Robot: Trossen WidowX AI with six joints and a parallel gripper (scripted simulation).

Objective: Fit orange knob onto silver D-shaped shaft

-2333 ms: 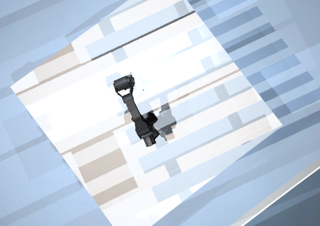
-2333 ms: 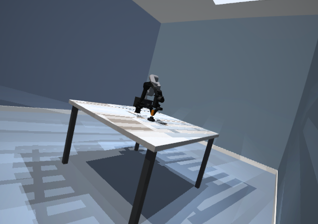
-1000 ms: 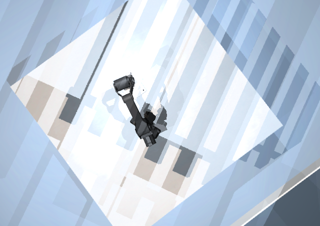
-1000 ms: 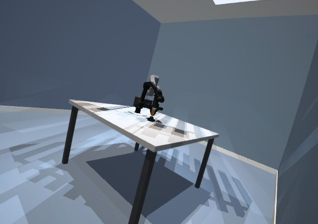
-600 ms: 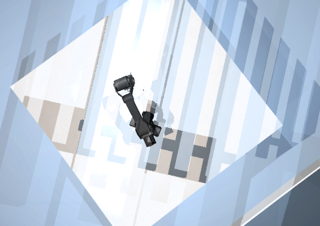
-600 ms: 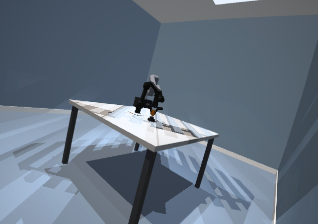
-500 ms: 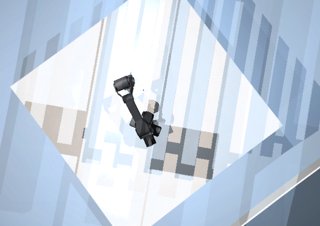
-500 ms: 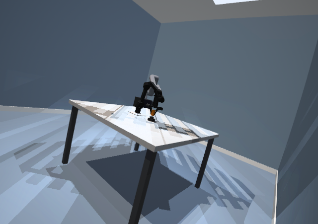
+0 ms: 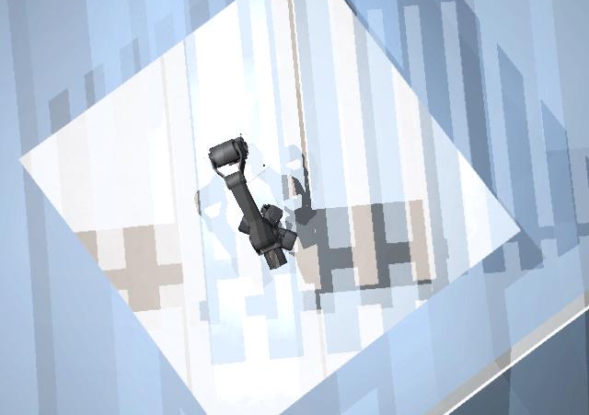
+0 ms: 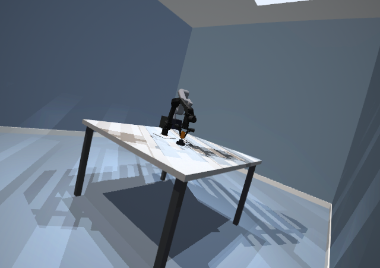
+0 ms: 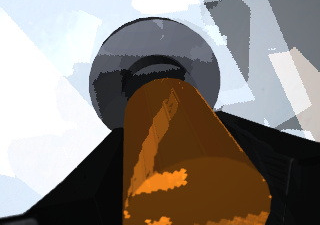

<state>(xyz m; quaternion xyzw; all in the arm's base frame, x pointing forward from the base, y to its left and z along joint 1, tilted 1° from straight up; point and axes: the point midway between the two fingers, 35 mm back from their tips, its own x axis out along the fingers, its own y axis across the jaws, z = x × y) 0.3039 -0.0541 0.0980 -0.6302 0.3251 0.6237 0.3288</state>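
Right now the orange knob is 40 mm above my gripper tip. Also, from my gripper tip: dark round pedestal: 40 mm below.
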